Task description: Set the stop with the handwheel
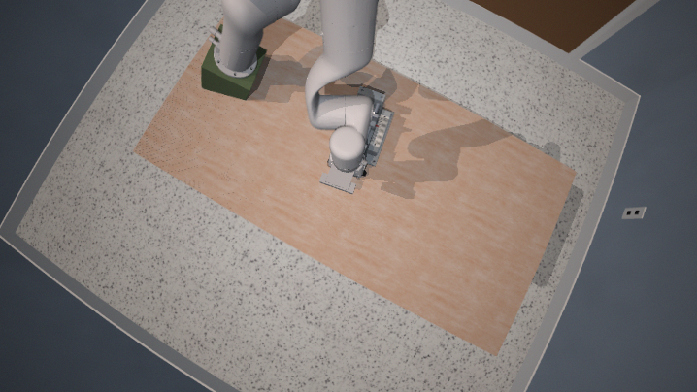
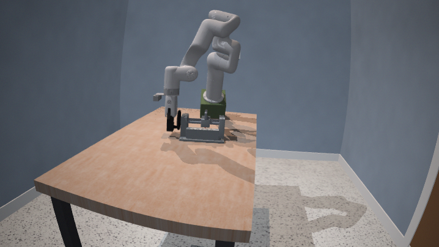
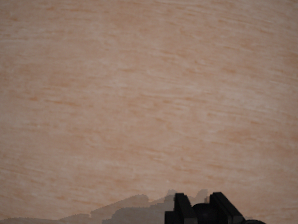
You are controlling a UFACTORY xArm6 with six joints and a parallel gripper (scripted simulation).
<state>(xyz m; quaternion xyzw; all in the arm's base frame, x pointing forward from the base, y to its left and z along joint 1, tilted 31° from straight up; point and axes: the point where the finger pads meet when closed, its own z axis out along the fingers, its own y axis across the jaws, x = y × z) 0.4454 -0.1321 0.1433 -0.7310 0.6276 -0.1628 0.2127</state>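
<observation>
The crank handle lies 1 cm to the left of my hand. Round my hand: black handwheel: 2 cm to the left, 1 cm behind, 1 cm above; then stop carriage: 16 cm to the left, 5 cm above, 3 cm behind.
</observation>
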